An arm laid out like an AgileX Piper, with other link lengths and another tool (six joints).
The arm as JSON. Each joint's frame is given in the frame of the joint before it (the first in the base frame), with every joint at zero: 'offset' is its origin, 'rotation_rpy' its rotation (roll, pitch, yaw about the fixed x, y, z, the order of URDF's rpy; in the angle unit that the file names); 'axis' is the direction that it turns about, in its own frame. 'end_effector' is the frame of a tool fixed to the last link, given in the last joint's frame.
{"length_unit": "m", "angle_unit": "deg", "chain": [
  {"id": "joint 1", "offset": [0.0, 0.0, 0.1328], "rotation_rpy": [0.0, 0.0, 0.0], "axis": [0.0, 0.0, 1.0]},
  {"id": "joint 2", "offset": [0.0, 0.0, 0.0], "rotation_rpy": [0.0, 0.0, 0.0], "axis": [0.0, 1.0, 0.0]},
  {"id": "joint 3", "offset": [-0.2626, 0.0, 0.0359], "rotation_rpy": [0.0, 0.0, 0.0], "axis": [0.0, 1.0, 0.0]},
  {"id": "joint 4", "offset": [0.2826, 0.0, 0.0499], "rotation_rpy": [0.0, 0.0, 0.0], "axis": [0.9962, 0.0, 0.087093]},
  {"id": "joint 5", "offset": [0.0, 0.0, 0.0], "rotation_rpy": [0.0, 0.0, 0.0], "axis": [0.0, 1.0, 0.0]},
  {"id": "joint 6", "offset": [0.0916, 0.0, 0.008], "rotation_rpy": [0.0, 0.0, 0.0], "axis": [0.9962, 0.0, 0.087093]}
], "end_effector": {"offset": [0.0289, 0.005, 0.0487], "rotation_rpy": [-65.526, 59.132, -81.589]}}
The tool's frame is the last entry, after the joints.
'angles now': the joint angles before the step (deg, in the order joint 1, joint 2, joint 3, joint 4, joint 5, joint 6). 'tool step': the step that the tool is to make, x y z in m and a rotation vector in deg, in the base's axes. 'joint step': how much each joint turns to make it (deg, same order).
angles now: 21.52 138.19 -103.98 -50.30 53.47 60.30
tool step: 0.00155 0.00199 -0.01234 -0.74 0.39 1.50
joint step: 0.00 1.47 0.00 -1.22 -1.32 0.01
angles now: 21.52 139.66 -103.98 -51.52 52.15 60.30
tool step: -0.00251 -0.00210 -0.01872 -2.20 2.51 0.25
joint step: 0.00 1.96 0.00 -0.56 1.03 -0.87
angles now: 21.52 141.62 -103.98 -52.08 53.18 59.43
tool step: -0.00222 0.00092 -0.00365 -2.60 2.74 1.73
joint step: 0.16 0.19 0.00 0.11 1.60 -3.65
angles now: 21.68 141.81 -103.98 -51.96 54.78 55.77
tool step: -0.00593 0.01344 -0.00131 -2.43 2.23 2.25
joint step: 1.65 0.00 0.00 0.00 2.04 -2.66
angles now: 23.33 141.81 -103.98 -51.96 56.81 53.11
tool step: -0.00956 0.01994 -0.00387 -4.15 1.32 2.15
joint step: 2.84 0.69 0.00 -2.08 3.21 -0.46
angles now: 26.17 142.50 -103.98 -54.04 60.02 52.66
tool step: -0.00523 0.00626 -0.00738 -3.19 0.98 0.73
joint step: 1.21 1.08 0.00 -1.72 2.14 -0.01
